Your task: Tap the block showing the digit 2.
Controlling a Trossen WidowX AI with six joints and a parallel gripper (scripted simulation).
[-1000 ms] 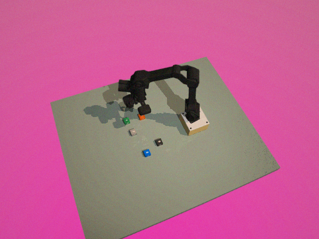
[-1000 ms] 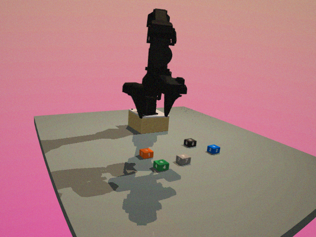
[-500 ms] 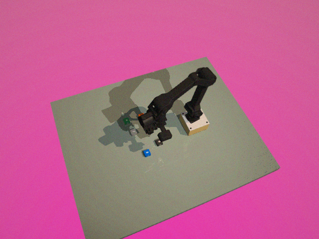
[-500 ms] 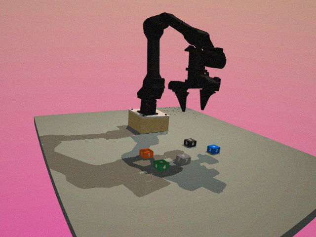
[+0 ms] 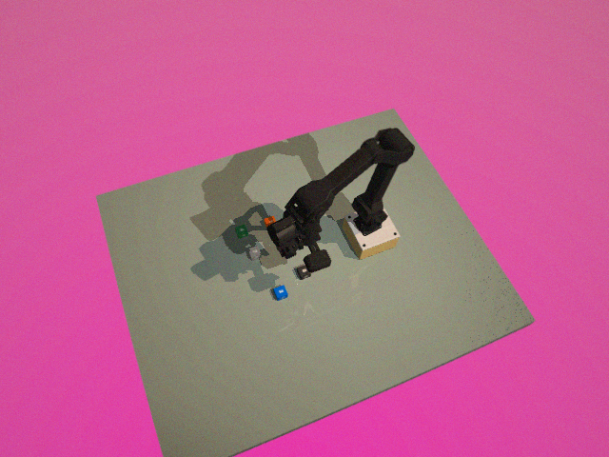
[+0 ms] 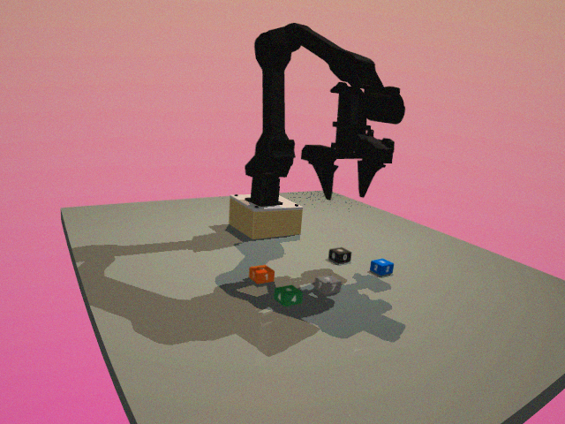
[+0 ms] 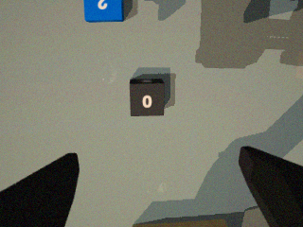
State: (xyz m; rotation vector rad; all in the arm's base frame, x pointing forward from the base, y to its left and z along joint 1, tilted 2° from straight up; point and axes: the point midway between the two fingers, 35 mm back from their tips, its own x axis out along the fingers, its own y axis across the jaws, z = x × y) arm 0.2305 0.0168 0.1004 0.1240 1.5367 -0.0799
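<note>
My gripper tip is now 9 cm short of the blue block, 3 cm to the right of it and 12 cm above it. Also, from my gripper tip: orange block (19 cm to the right, 12 cm below); then black block (12 cm below); then grey block (10 cm ahead, 12 cm to the right, 12 cm below).
</note>
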